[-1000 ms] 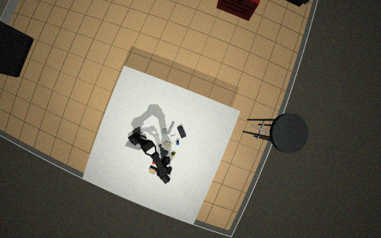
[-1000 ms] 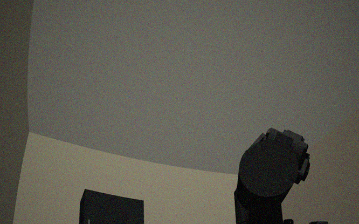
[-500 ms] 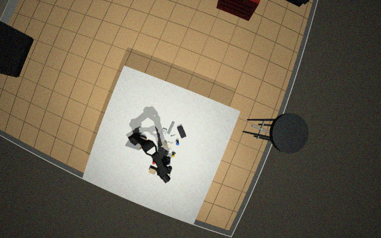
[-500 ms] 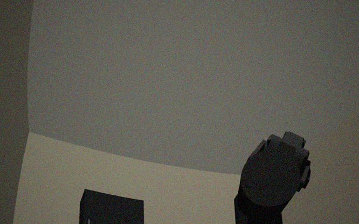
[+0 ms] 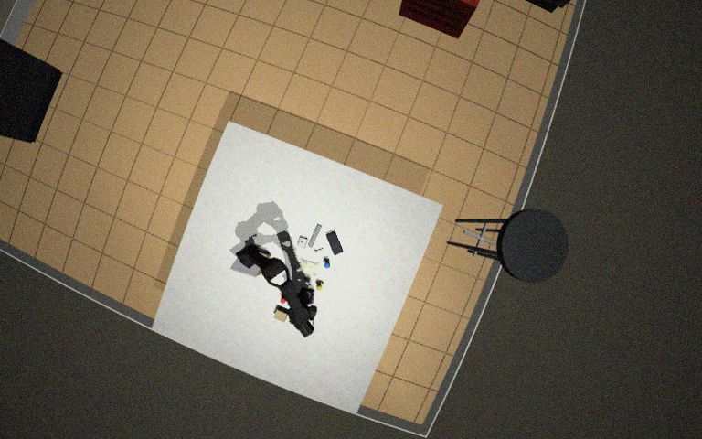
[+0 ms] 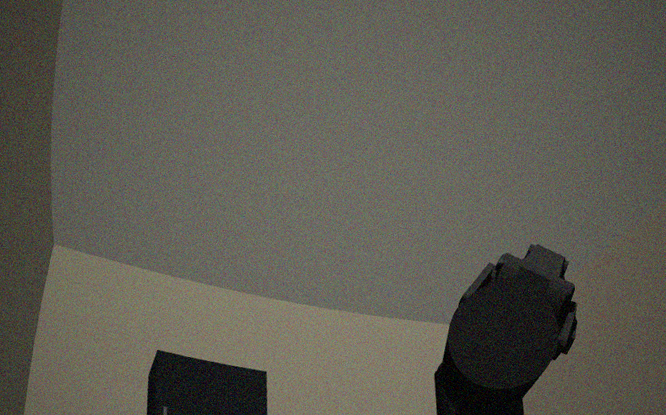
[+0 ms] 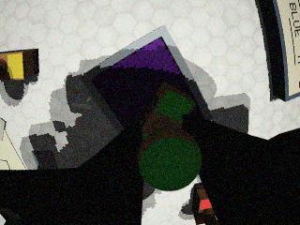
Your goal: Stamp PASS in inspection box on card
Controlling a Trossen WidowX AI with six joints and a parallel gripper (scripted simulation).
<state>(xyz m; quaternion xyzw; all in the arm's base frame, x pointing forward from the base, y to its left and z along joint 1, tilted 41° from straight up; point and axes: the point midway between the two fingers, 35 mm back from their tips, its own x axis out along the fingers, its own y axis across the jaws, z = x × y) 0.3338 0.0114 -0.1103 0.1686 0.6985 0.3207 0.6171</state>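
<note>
The PASS stamp lies right at my gripper tip. Round my gripper tip: purple ink pad: 30 mm below; yellow-knobbed stamp: 30 mm ahead, 110 mm to the left, 20 mm below; red-knobbed stamp: 100 mm behind, 50 mm to the right, 20 mm below.
</note>
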